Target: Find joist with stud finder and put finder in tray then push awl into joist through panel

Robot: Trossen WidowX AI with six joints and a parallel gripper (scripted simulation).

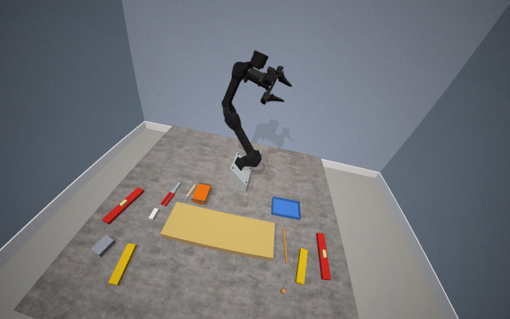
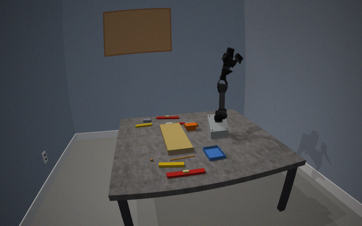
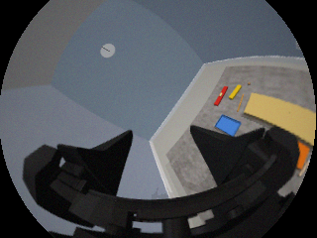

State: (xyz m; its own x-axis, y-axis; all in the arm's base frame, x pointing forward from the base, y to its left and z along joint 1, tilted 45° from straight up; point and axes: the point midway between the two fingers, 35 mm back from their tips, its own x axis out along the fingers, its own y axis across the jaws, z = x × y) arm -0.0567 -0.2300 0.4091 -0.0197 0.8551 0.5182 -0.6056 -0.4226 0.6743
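Now: gripper tip 31 cm short of the orange stud finder, 29 cm to the left of it and 57 cm above it. The rest, counted from my gripper tip: blue tray (20 cm ahead, 18 cm to the left, 57 cm below); then thin orange stick (42 cm ahead, 20 cm to the left, 58 cm below); then wooden-handled tool (31 cm ahead, 37 cm to the right, 57 cm below).
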